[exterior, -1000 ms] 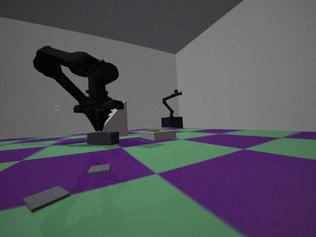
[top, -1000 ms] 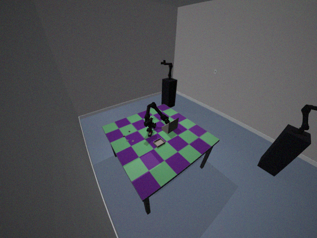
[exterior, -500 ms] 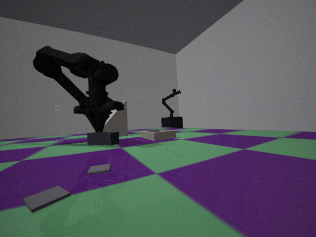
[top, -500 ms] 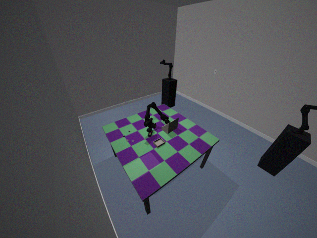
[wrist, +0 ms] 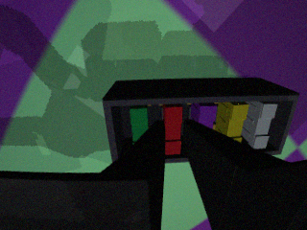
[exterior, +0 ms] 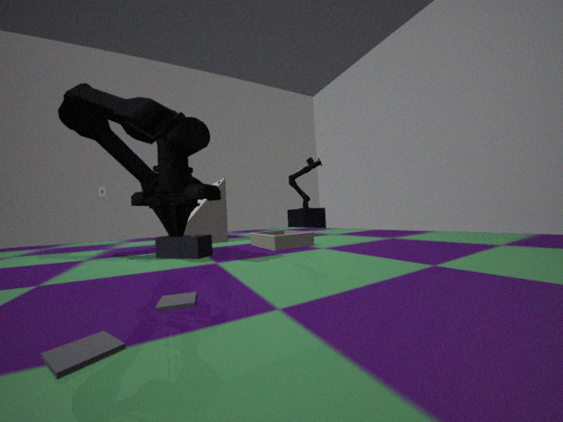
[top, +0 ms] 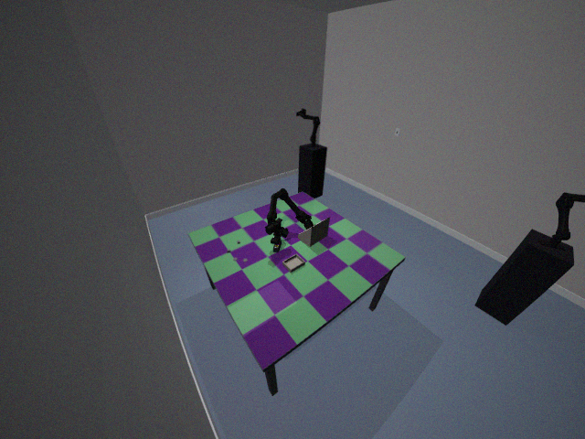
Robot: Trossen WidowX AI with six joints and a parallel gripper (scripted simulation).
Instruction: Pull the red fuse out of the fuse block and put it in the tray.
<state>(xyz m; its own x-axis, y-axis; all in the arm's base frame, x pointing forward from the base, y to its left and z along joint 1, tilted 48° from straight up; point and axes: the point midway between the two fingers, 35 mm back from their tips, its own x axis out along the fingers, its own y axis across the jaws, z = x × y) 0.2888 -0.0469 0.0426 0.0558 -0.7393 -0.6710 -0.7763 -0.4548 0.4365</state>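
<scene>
Now: the shallow beige tray 20 mm ahead of my gripper tip, 230 mm to the left of it and 30 mm below it.
</scene>
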